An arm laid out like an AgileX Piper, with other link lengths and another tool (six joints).
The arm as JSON. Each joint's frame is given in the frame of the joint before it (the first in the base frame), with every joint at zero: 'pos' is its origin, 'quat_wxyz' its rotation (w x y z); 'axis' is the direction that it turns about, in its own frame. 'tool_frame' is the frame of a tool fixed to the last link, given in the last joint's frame.
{
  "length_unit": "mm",
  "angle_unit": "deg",
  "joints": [
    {
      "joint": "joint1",
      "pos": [
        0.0,
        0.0,
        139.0
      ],
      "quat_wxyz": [
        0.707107,
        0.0,
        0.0,
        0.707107
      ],
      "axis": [
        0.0,
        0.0,
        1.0
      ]
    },
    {
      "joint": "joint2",
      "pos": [
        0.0,
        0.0,
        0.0
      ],
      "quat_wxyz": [
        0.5,
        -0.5,
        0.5,
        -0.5
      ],
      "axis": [
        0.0,
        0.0,
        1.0
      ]
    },
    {
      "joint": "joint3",
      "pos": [
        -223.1,
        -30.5,
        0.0
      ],
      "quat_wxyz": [
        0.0,
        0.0,
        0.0,
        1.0
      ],
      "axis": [
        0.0,
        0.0,
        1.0
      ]
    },
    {
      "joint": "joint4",
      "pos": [
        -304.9,
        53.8,
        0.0
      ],
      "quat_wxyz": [
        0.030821,
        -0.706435,
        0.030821,
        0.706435
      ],
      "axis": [
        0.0,
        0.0,
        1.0
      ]
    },
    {
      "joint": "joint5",
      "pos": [
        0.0,
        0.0,
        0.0
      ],
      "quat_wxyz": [
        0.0,
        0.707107,
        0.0,
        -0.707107
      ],
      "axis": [
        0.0,
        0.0,
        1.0
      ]
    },
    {
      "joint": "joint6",
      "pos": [
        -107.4,
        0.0,
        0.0
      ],
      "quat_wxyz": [
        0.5,
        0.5,
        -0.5,
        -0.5
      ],
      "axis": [
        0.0,
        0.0,
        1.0
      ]
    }
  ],
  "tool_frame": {
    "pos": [
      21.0,
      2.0,
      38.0
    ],
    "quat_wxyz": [
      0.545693,
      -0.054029,
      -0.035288,
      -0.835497
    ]
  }
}
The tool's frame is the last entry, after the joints.
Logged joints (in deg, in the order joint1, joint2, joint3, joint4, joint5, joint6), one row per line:
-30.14, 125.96, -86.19, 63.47, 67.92, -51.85
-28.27, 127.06, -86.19, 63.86, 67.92, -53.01
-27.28, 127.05, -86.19, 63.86, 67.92, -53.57
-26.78, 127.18, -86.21, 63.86, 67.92, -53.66
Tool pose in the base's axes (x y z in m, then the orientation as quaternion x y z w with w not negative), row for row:
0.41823, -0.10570, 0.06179, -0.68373, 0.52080, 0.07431, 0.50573
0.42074, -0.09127, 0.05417, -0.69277, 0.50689, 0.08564, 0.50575
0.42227, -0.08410, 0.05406, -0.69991, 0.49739, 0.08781, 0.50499
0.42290, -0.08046, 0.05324, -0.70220, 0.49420, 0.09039, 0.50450
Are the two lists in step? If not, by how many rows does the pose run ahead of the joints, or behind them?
They are in step.
